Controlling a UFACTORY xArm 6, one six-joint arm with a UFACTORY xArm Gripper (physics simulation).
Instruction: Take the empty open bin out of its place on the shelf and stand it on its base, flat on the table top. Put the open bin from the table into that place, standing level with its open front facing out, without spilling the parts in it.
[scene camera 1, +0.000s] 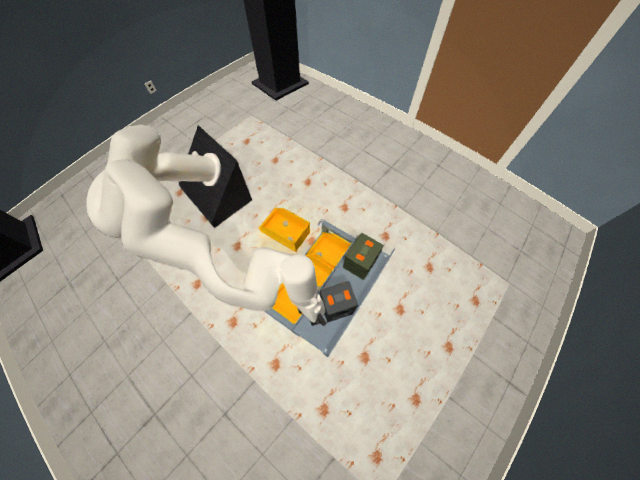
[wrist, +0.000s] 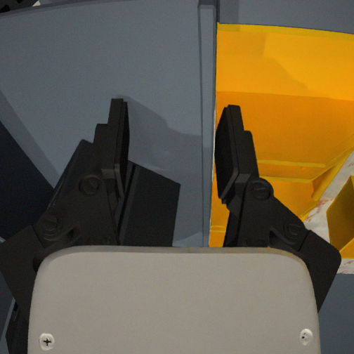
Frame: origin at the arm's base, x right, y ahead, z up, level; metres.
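Where they show: arm's base, origin of the base link: (scene camera 1: 210, 169).
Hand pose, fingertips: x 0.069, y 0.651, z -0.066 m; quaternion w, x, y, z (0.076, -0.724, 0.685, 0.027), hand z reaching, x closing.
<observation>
Each offset is from my fingertips to the centre of the thing. "spot": to the spot under its first point.
A yellow open bin @[dx +0.008, dy -0.065, dz -0.055 m] (scene camera 1: 286, 304) (wrist: 280, 65) sits in the near end of the grey-blue shelf @[spot: dx +0.019, dy +0.085, dz +0.003 m] (scene camera 1: 323, 341) (wrist: 75, 55); no parts show in its visible portion. Other yellow bins, one of them @[dx -0.217, dy -0.113, dz -0.055 m] (scene camera 1: 329, 246) with a small part, sit farther along the shelf. A yellow open bin @[dx -0.154, dy -0.325, dz -0.061 m] (scene camera 1: 284, 226) (wrist: 345, 220) stands on the table beside the shelf, with small grey parts inside. My gripper (scene camera 1: 319, 321) (wrist: 173, 118) is at the shelf's near end, its fingers partly apart. In the wrist view one finger overlaps the bin's edge, the other the grey panel; nothing shows held between them.
A dark grey box with orange latches @[dx -0.079, dy +0.036, dz +0.064 m] (scene camera 1: 338, 301) stands on the shelf right beside the gripper, and shows behind the left finger in the wrist view. A green box @[dx -0.241, dy -0.017, dz +0.052 m] (scene camera 1: 363, 255) stands farther along. The black arm mount (scene camera 1: 227, 191) is behind the table bin.
</observation>
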